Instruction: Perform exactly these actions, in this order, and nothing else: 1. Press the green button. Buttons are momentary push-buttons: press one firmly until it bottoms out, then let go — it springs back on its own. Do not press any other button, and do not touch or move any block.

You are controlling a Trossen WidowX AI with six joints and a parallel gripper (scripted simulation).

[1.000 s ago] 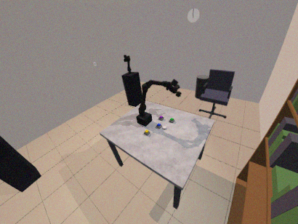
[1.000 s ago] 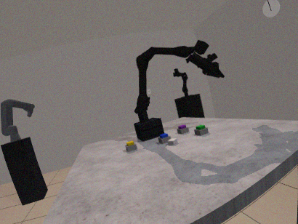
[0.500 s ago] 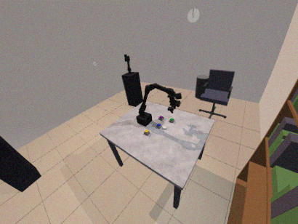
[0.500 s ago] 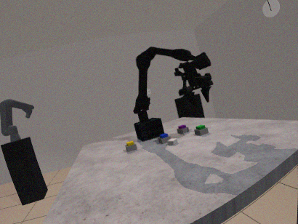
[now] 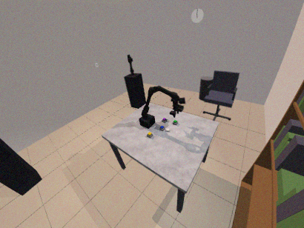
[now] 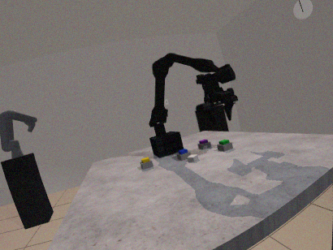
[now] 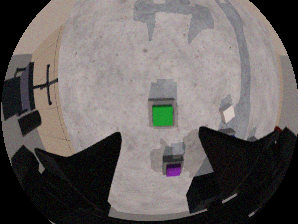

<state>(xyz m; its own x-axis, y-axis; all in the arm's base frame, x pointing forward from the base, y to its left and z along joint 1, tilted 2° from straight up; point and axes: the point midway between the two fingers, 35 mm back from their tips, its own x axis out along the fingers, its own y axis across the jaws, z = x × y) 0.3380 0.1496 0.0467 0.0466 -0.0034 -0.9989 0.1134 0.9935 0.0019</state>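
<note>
My gripper tip is now 150 mm past the purple button, 20 mm to the left of it and 80 mm above it. From my gripper tip the other things lie so: blue button (110 mm behind, 160 mm to the right, 80 mm below); then white block (40 mm behind, 160 mm to the right, 100 mm below).
</note>
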